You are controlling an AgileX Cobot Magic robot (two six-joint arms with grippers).
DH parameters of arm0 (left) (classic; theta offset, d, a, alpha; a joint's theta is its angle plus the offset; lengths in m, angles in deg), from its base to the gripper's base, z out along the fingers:
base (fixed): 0 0 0 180
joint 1: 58.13 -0.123 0 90
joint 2: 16.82 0 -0.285 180
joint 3: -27.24 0 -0.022 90
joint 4: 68.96 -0.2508 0 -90
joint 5: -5.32 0 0.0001 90
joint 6: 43.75 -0.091 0 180
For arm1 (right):
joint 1: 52.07 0.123 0 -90
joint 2: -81.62 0 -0.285 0
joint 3: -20.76 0 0.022 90
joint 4: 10.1 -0.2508 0 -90
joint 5: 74.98 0 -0.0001 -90
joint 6: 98.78 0.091 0 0
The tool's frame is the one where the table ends.
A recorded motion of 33 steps. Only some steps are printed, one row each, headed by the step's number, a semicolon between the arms.
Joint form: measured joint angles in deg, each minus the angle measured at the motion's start. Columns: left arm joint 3, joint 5, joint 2, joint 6, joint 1, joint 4; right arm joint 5, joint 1, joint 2, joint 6, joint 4, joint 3.
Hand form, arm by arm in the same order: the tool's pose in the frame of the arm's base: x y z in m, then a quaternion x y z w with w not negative. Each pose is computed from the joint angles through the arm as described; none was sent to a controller.
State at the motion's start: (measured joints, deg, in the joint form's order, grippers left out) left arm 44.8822 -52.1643 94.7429 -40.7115 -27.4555 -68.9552; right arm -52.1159 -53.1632 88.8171 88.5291 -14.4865 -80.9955
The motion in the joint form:
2: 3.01 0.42 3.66 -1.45 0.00 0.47; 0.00 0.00 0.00 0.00 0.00 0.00
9: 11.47 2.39 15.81 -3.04 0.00 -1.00; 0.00 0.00 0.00 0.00 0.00 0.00
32: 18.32 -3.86 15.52 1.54 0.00 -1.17; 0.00 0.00 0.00 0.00 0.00 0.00
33: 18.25 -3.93 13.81 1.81 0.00 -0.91; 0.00 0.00 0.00 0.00 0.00 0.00
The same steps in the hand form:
2: 0.3578 -0.2130 0.3027 0.24216 0.93878 -0.07184 0.23427; 0.0519 0.0017 0.1720 0.07916 0.80636 0.06438 0.58256
9: 0.4007 -0.2361 0.2539 0.26047 0.93755 -0.05316 0.22435; 0.0519 0.0017 0.1720 0.07916 0.80636 0.06438 0.58256
32: 0.4008 -0.2358 0.2867 0.22181 0.94555 -0.06269 0.22977; 0.0519 0.0017 0.1720 0.07916 0.80636 0.06438 0.58256
33: 0.3961 -0.2335 0.3001 0.21816 0.94298 -0.06935 0.24162; 0.0519 0.0017 0.1720 0.07916 0.80636 0.06438 0.58256

